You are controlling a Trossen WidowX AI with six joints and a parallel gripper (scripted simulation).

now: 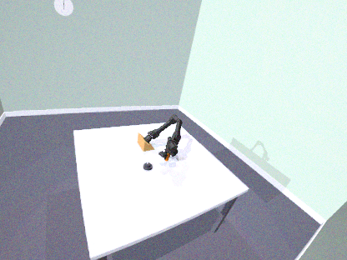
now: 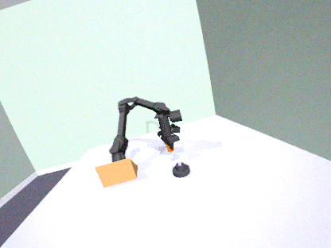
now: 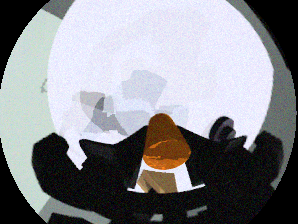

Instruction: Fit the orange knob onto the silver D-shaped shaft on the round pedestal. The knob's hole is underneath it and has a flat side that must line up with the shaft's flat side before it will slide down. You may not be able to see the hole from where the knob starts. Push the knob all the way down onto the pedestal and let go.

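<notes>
My gripper tip is 19 cm to the left of the round dark pedestal and 1 cm above it. From my gripper tip the other things lie so: orange knob 3 cm above.
</notes>
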